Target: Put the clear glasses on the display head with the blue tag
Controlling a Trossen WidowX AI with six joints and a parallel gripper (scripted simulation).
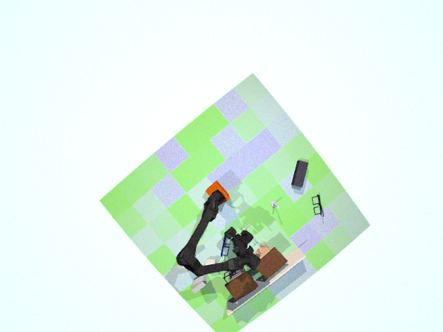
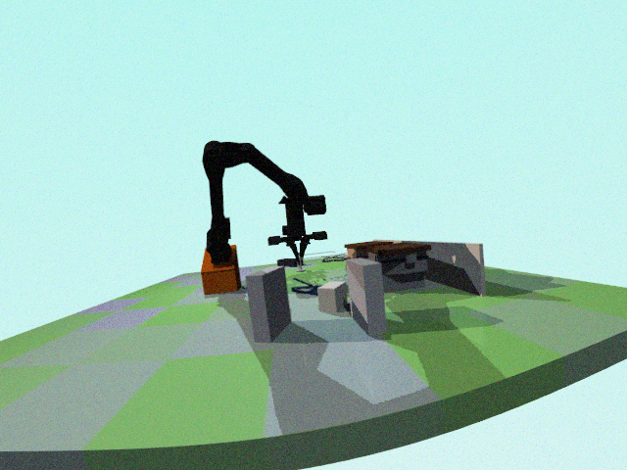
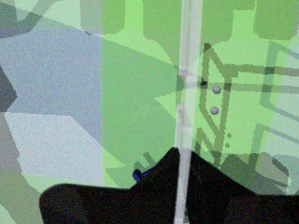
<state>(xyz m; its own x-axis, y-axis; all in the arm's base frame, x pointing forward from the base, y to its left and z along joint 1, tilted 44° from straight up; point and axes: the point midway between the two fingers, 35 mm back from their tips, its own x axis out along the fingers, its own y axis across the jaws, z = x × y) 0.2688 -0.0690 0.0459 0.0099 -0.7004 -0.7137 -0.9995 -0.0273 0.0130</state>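
Right now my gripper tip is 220 mm short of the brown display head, 40 mm to the right of it and 10 mm above it. Also, from my gripper tip: pale wall (350 mm ahead, 70 mm to the right, 10 mm below); then dark box (20 mm behind, 540 mm to the left, 50 mm below); then pin stand (20 mm ahead, 300 mm to the left, 40 mm below).
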